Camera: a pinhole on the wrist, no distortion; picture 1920 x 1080 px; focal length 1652.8 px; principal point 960.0 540.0 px. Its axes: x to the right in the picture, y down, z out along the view. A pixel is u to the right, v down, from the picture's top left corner.
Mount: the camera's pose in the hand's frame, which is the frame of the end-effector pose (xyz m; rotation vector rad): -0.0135 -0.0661 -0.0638 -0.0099 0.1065 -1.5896
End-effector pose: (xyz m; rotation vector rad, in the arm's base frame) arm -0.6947 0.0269 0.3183 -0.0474 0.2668 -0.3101
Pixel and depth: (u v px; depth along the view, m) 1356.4 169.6 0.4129
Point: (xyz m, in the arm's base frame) -0.7290 -0.1270 0.6898
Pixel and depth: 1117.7 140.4 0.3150
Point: -0.7224 -0.0598 0.5895
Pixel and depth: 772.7 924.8 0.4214
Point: -0.5081 -0.0511 0.6316
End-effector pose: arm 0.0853 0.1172 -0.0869 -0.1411 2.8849 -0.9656
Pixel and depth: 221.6 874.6 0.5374
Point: -0.0036 -0.0734 -0.5585
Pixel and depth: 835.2 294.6 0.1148
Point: 0.1170 0.0376 -0.0883
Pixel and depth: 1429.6 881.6 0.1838
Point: 0.0700 -0.0580 -0.1004
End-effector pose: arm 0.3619 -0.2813 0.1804 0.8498 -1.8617 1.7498
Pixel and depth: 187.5 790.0 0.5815
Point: 0.2049 -0.8165 0.0935
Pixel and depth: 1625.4 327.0 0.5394
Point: 0.6575 -0.7384 0.3274
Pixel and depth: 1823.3 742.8 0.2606
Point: 0.5064 -0.4709 0.3428
